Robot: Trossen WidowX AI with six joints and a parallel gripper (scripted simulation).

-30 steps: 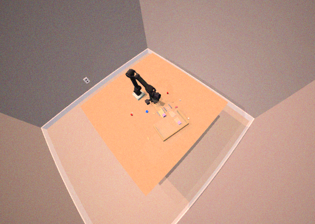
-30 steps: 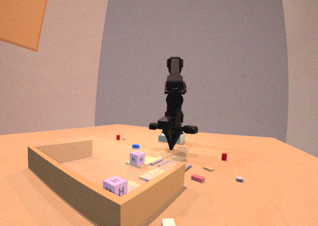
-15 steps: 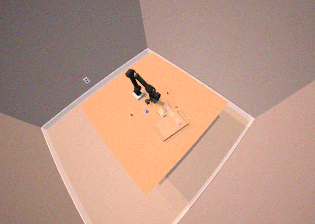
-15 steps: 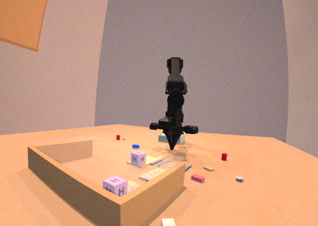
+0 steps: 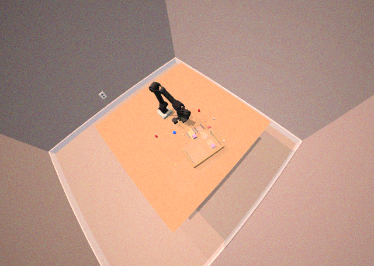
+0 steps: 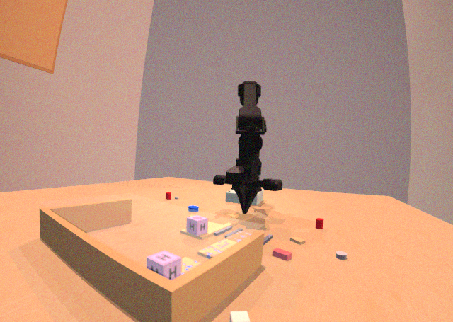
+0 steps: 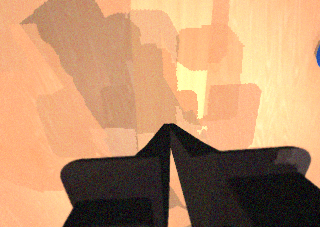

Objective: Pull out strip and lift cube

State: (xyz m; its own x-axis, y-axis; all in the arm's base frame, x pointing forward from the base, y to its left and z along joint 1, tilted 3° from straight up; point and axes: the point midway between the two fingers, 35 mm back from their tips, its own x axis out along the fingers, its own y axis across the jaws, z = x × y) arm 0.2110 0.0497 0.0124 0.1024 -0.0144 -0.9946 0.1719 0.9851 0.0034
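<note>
Right now the pale yellow strip is 100 mm ahead of my gripper tip and 20 mm to the right of it. Round my gripper tip: pink block 240 mm ahead, 130 mm to the left; then blue disc 140 mm to the right, 30 mm ahead; then small tan block 110 mm ahead, 100 mm to the right.
</note>
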